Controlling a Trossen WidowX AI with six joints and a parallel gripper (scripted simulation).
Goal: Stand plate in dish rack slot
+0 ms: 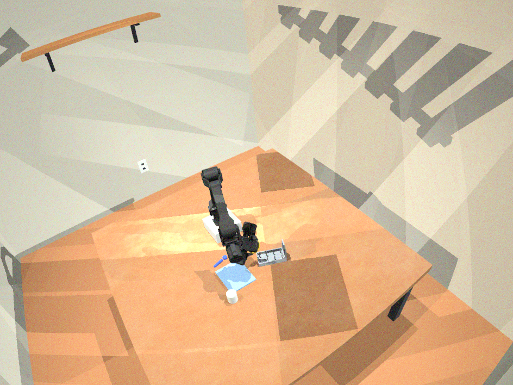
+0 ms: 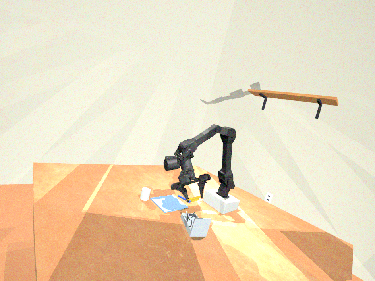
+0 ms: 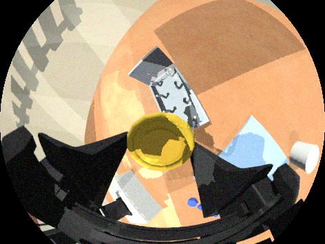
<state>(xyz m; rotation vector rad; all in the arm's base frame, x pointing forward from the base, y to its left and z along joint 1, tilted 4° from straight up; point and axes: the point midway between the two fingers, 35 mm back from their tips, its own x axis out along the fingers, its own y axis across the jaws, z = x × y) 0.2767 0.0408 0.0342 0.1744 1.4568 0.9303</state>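
Right now the grey dish rack is 30 mm ahead of my gripper tip, 60 mm to the left of it and 60 mm below it. The rest, counted from my gripper tip: blue spoon: 80 mm behind, 150 mm to the right, 80 mm below; white cup: 150 mm ahead, 200 mm to the right, 60 mm below; yellow plate: 10 mm above.
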